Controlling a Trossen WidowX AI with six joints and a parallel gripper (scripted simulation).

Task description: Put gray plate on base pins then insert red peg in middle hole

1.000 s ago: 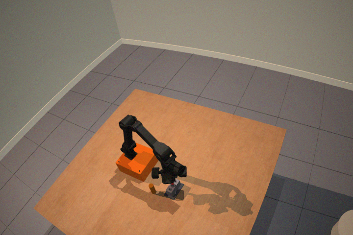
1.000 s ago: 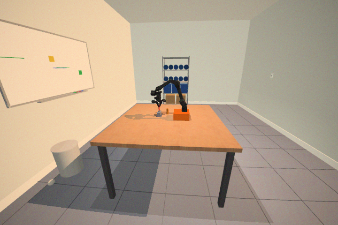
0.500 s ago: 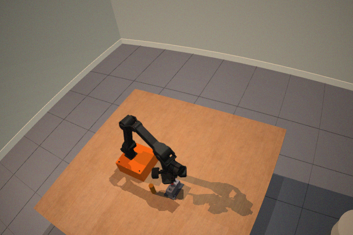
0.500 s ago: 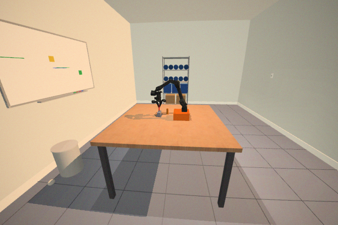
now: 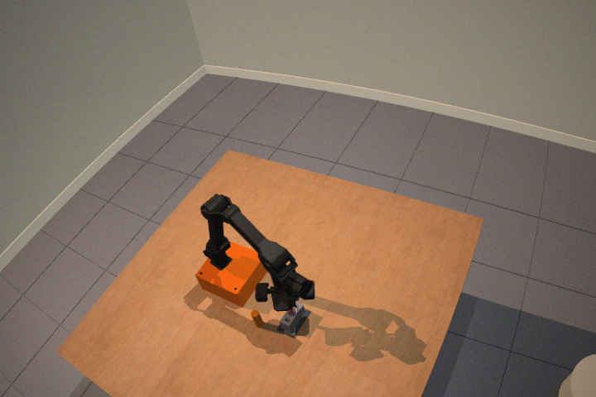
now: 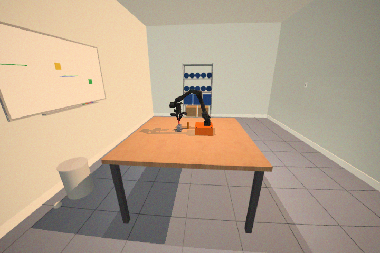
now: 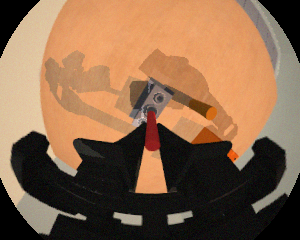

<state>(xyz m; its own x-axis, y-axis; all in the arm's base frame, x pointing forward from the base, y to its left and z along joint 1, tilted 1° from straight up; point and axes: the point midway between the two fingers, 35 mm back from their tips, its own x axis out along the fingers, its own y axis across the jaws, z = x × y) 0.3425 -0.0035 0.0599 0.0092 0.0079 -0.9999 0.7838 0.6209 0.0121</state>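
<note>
My gripper tip is now right at the red peg. Round my gripper tip: gray plate: 70 mm below; then gray base: 110 mm below; then orange cylinder: 90 mm behind, 80 mm to the right, 70 mm below.
</note>
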